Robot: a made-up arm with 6 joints.
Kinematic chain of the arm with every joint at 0, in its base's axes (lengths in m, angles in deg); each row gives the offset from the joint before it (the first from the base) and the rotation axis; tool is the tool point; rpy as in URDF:
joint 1: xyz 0 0 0.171 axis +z
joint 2: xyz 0 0 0 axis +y
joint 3: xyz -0.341 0 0.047 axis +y
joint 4: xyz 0.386 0 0.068 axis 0.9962 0 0.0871
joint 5: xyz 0 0 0 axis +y
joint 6: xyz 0.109 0 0.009 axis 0.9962 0 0.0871
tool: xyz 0 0 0 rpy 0 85 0
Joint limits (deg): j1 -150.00..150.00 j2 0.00..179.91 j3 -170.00..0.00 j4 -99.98..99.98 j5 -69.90..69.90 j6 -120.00..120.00
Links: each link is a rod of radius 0.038 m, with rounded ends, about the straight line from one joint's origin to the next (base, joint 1, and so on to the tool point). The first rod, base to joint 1, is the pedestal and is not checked.
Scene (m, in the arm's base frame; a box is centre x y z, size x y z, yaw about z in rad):
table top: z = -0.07
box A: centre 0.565 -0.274 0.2 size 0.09 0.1 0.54 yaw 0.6
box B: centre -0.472 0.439 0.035 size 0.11 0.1 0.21 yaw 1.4
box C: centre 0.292 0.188 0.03 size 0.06 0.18 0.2 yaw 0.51
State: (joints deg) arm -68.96 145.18 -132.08 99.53 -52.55 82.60
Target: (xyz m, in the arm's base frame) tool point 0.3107 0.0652 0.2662
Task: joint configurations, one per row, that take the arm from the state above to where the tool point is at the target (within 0.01 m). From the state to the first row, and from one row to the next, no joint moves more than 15 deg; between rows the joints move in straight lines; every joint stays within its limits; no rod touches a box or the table.
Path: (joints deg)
1: -61.33 135.14 -127.94 86.96 -56.18 89.75
2: -53.70 125.09 -123.80 74.39 -59.82 96.90
3: -46.07 115.05 -119.66 61.81 -63.45 104.05
4: -38.45 105.00 -115.52 49.24 -67.08 111.20
5: -26.97 99.78 -101.53 57.70 -67.55 106.43
6: -15.50 94.56 -87.55 66.15 -68.02 101.67
7: -4.02 89.33 -73.56 74.61 -68.49 96.90
8: 7.45 84.11 -59.57 83.07 -68.96 92.13
9: 18.92 78.89 -45.59 91.52 -69.43 87.37
10: 30.40 73.66 -31.60 99.98 -69.90 82.60

